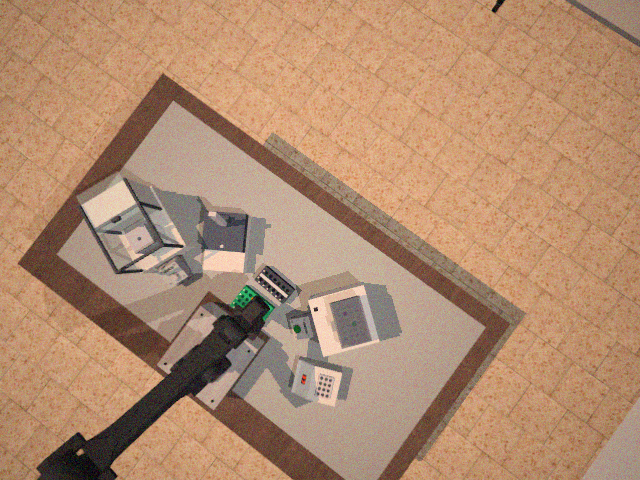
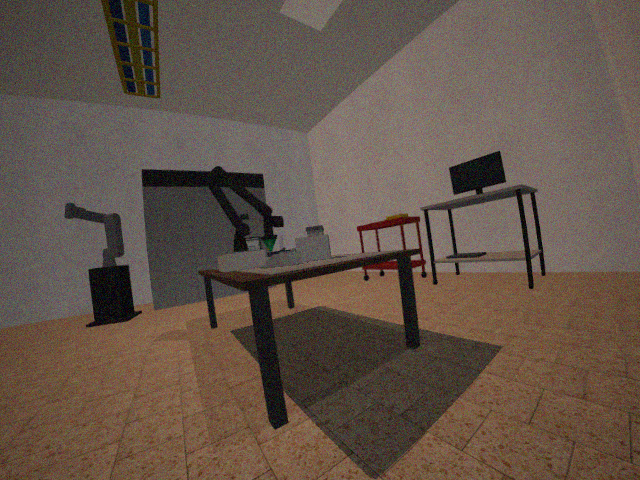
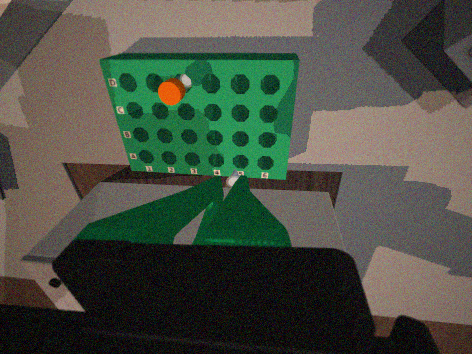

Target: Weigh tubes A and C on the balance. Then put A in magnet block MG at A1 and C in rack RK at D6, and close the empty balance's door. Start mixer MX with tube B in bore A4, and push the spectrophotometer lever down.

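Places are measured from the arm's base along level axes (x left, y back, z up), in centimetres.
Pixels of known places: gripper, fingertip midpoint: (image 2: 270, 251) (image 3: 232, 185); arm's base, origin of the base link: (image 2: 241, 251).
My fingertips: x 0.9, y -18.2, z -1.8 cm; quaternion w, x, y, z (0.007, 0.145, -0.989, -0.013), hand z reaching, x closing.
Ahead of a thing's pixels: the offset from my fingertips to its top centre. "pt": to the spot under its first point.
My gripper (image 1: 261, 311) (image 2: 269, 250) (image 3: 232, 185) has green fingers shut on the yellow-capped tube; its pale end (image 3: 233, 178) shows between the tips, and the fingers hide its cap. It is above the front edge of the green rack @(dz -5.2, dx +3.2, dy -0.8 cm) (image 1: 243, 296) (image 3: 226, 98), near A5. An orange-capped tube @(dz -2.8, dx +4.6, dy -3.4 cm) (image 3: 171, 92) stands in the rack at D3. No tube letters are readable. The glass-walled balance @(pt dz +12.6, dx +54.9, dy +5.8 cm) (image 1: 108, 200) is at the table's left; its door state is unclear. A black-and-white block with holes @(dz -3.4, dx +3.6, dy -11.7 cm) (image 1: 276, 283) stands beside the rack. A dark-topped instrument @(dz +2.0, dx +25.7, dy -9.0 cm) (image 1: 224, 261) is near the balance.
A large white instrument @(dz +10.8, dx -17.7, dy -18.4 cm) (image 1: 318, 330) with a grey panel stands right of the rack, with a small green-buttoned unit @(pt dz -0.9, dx -13.3, dy -10.1 cm) (image 1: 302, 327) beside it. A white box @(dz -1.2, dx -30.1, dy -1.1 cm) (image 1: 313, 365) with a red display and a grid of dark round marks is nearer the front. The arm's base plate (image 1: 192, 330) is behind the gripper.
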